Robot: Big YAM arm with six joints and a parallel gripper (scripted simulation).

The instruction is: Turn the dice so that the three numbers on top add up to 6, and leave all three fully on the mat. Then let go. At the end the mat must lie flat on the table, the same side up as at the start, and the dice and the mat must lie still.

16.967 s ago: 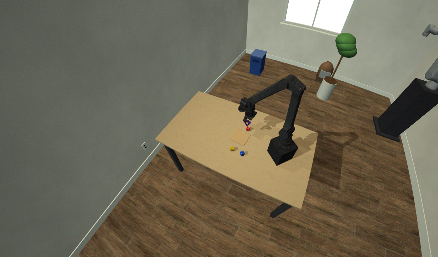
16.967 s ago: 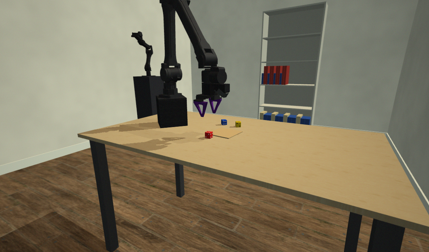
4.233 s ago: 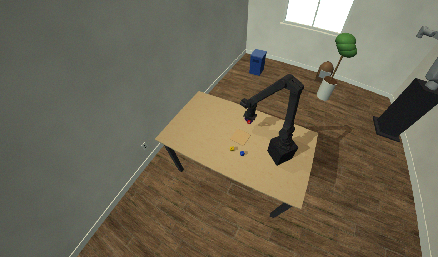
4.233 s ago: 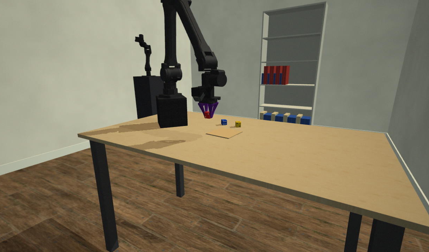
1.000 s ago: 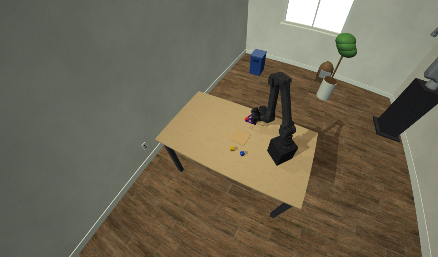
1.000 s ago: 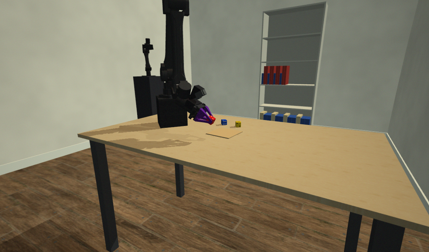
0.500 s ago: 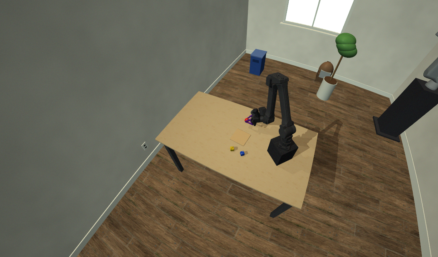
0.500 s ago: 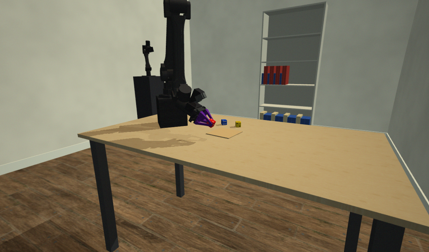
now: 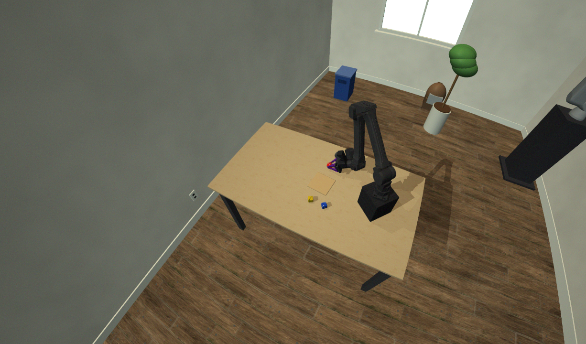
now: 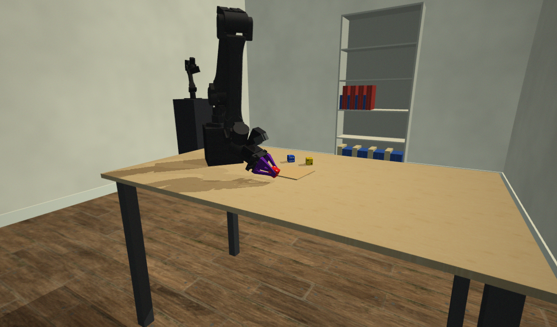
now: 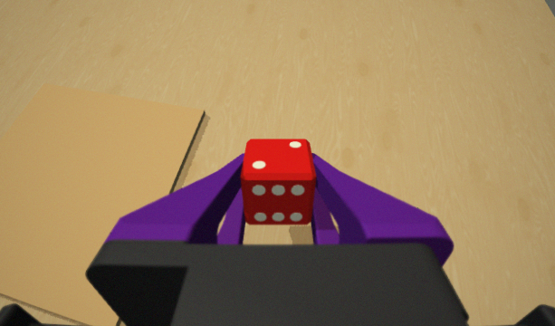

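Now: the tan mat 14 cm to the left of my hand and 3 cm below it. Also, from my hand: blue die: 30 cm to the left, 8 cm behind, 2 cm below; red die: right at my hand; yellow die: 29 cm to the left, 2 cm below, 2 cm ahead.
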